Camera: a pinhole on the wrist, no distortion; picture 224 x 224 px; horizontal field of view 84.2 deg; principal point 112.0 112.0 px. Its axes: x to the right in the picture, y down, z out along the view. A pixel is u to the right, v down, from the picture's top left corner.
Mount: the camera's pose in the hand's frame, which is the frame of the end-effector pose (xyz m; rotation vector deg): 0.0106 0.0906 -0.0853 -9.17 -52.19 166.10
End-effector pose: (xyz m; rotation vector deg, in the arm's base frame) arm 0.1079 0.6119 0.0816 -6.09 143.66 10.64
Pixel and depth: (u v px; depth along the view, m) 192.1 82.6 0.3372
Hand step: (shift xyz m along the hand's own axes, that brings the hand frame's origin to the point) -0.2437 -0.0069 0.2203
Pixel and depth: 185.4 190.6 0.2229
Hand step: -0.1577 -0.1339 0.0061
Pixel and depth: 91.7 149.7 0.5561
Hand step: 0.0182 -0.3724 0.2776
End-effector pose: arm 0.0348 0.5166 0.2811 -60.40 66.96 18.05
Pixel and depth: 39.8 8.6 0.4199
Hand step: 0.2202 0.1092 0.4756
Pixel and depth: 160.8 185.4 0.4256
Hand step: -0.2260 -0.3341 0.1053
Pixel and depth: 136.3 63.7 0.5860
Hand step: -0.1647 -0.0390 0.5157
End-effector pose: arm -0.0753 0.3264 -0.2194 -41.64 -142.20 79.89
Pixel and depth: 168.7 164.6 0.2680
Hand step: -0.1525 -0.1380 0.0594
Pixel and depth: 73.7 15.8 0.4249
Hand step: 0.1061 0.1038 0.4599
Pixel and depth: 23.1 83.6 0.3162
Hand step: 0.1986 -0.0569 0.2302
